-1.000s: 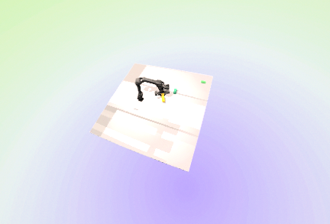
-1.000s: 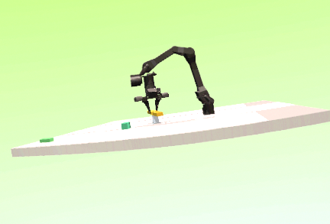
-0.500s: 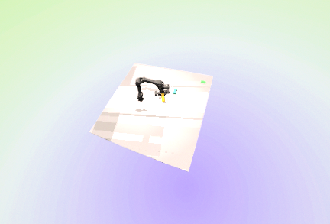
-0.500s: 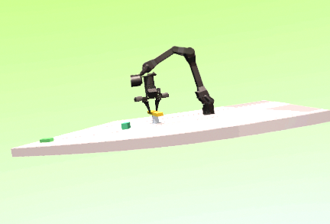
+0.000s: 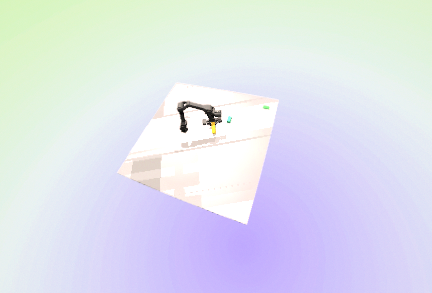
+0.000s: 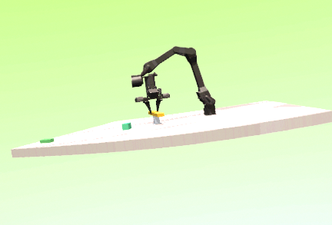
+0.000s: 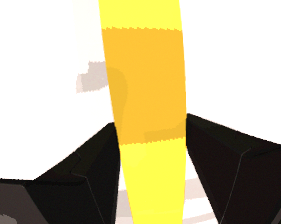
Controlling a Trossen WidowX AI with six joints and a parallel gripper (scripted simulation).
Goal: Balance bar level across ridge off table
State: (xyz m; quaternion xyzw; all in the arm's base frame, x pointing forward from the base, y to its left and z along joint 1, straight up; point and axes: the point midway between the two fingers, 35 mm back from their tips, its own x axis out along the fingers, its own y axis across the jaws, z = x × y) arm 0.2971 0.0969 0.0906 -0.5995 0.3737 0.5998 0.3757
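Right now the yellow bar is 20 mm to the left of my gripper tip and 10 mm behind it. Round my gripper tip: flat green block (440 mm ahead, 400 mm to the left, 50 mm below).
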